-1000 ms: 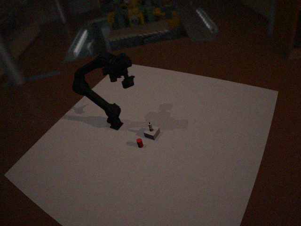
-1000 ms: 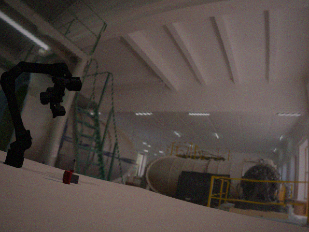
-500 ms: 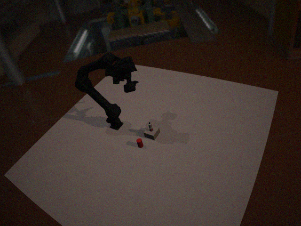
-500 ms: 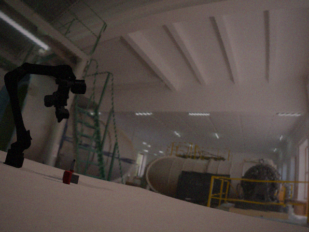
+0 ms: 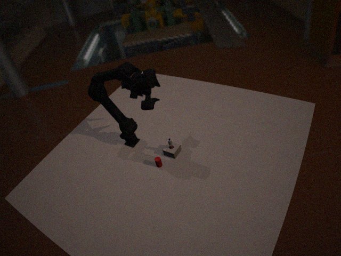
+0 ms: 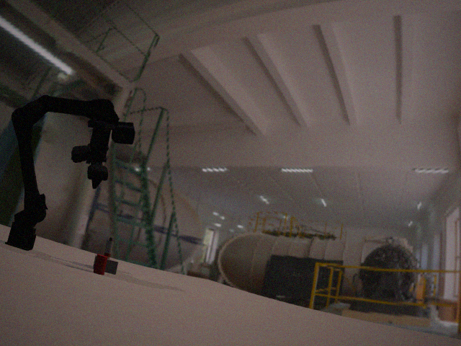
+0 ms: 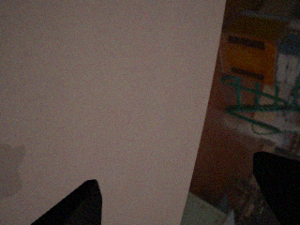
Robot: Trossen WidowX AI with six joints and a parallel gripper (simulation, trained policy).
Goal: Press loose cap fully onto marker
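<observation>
The red cap lies 8 cm ahead of my gripper tip, 22 cm to the right of it and 23 cm below it. The rest, counted from my gripper tip: pale holder block: 10 cm ahead, 12 cm to the right, 24 cm below.
</observation>
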